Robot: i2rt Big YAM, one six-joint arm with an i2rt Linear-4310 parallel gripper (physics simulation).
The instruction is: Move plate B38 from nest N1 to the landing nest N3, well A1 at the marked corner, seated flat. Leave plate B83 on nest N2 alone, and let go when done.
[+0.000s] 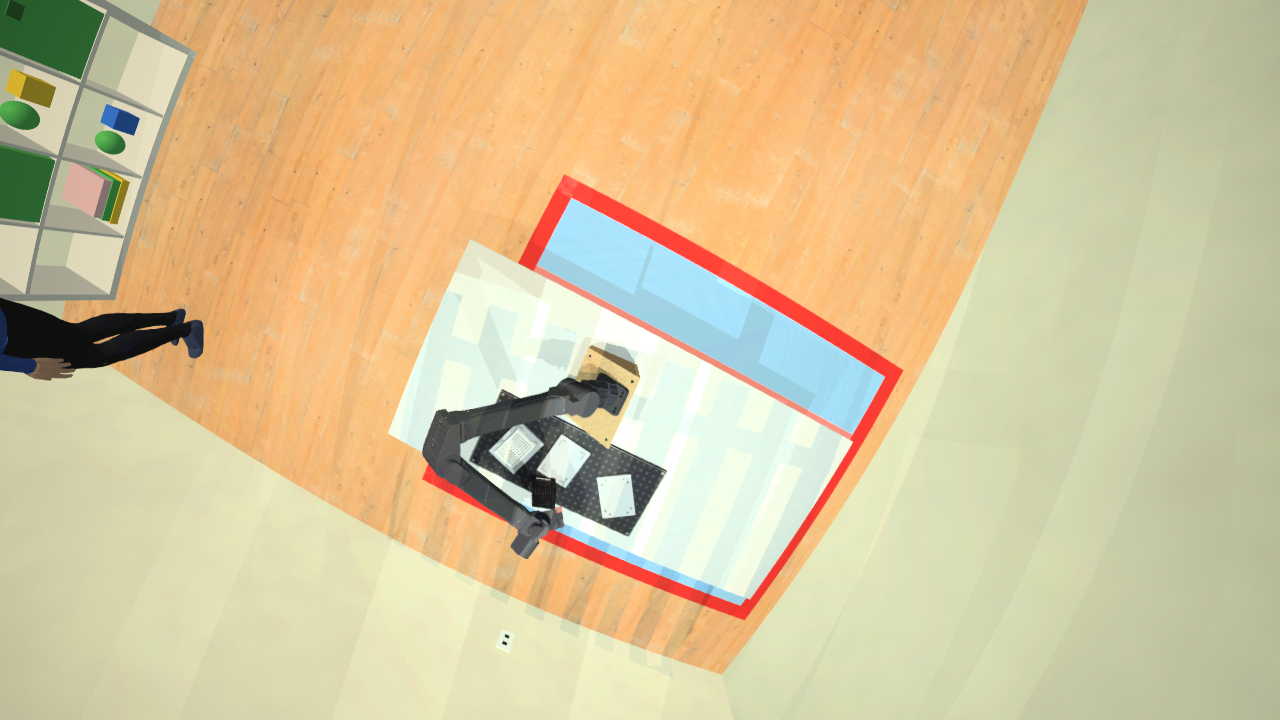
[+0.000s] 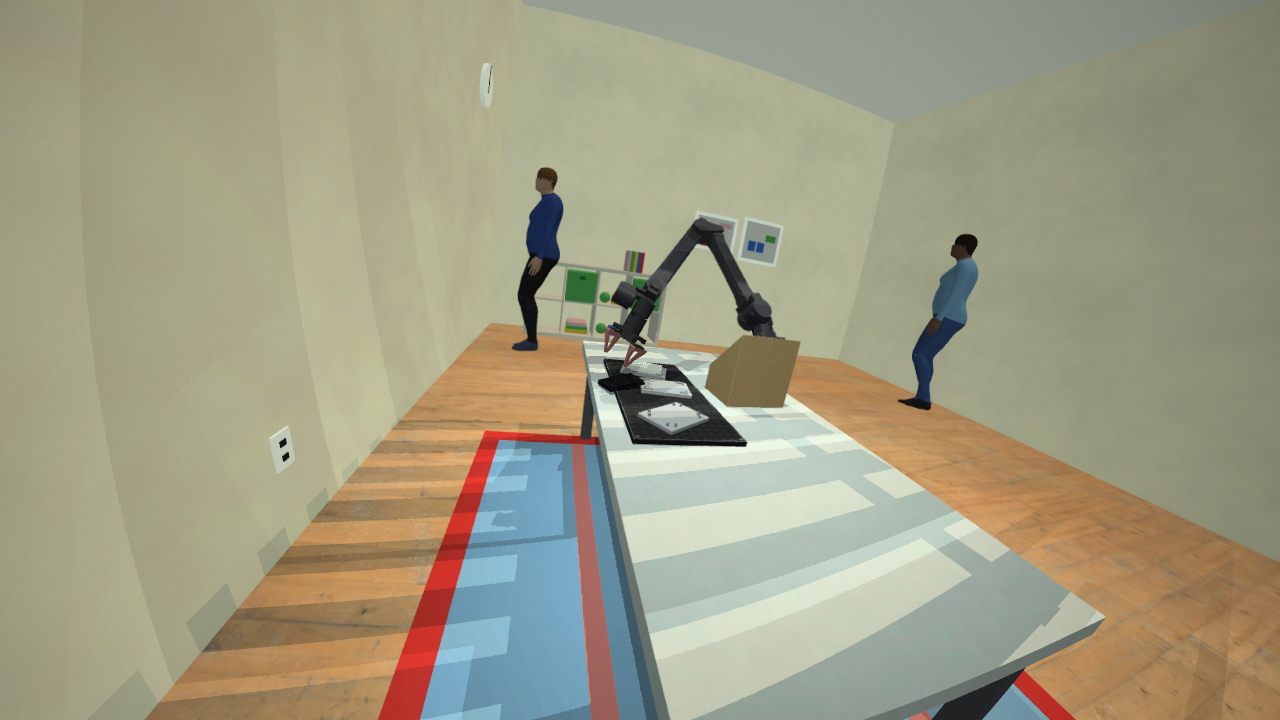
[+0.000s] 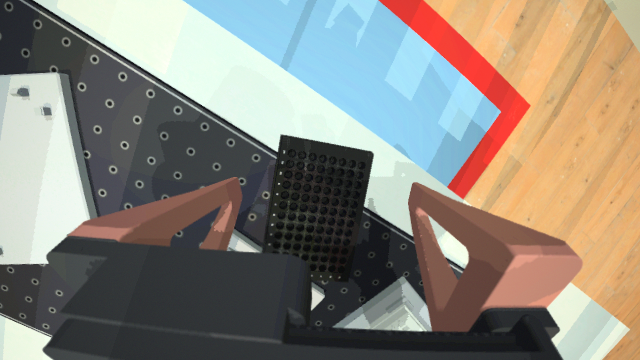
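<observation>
A black plate with many wells [image 1: 543, 491] [image 2: 620, 383] [image 3: 320, 205] lies off the nests, across the edge of the black perforated board [image 1: 648, 483] [image 3: 150, 125], its near end over a corner of the middle nest [image 1: 563, 461] [image 2: 665, 387]. Its label and marked corner are not readable; I cannot tell if it is tilted. A pale plate [image 1: 514, 447] [image 2: 644, 368] [image 3: 400, 312] sits on the nest at the arm's side. The other end nest [image 1: 615, 495] [image 2: 673, 417] [image 3: 30, 170] is bare with small pins. My gripper [image 1: 547, 512] [image 2: 618, 356] [image 3: 323, 189] is open and empty above the black plate.
A wooden block [image 1: 594, 429] [image 2: 760, 371] stands at the arm's base, beside the board. The white table [image 1: 716, 501] [image 2: 805, 537] has its long edge close to the black plate. Two people [image 2: 543, 223] [image 2: 954, 295] stand in the room away from the table.
</observation>
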